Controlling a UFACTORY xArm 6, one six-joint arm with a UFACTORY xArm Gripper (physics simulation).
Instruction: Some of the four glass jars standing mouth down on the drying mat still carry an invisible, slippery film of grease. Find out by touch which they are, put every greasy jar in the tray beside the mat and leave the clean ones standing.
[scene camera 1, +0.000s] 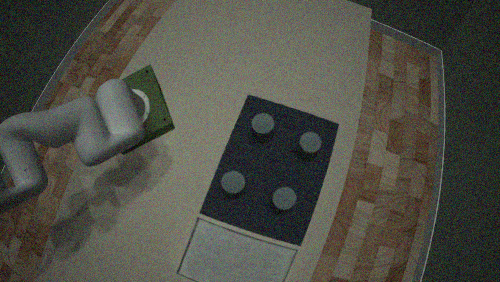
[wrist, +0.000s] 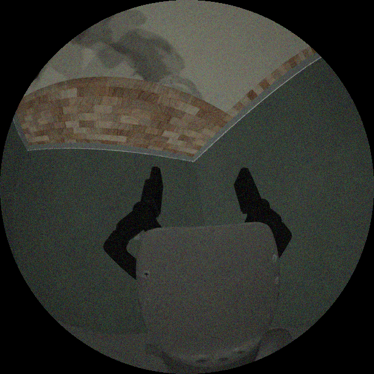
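Four grey-green round jars stand mouth down on the dark drying mat (scene camera 1: 267, 165) in the scene view: a back left jar (scene camera 1: 262, 123), a back right jar (scene camera 1: 310, 143), a front left jar (scene camera 1: 233, 182) and a front right jar (scene camera 1: 284, 198). The pale tray (scene camera 1: 235, 250) lies at the mat's front edge, cut off by the frame, and no jar shows in it. My gripper (wrist: 200, 175) is open and empty in the wrist view, with dark wall between and beyond its fingertips. It is away from the jars, and its fingers do not show in the scene view. Grease cannot be seen.
The arm (scene camera 1: 55, 122) reaches in from the left above a green base plate (scene camera 1: 160, 107). Its shadow falls on the pale table runner. Wooden table top (scene camera 1: 395, 165) (wrist: 105, 115) shows at the sides, with a grey edge around it. The mat and tray are to the arm's right.
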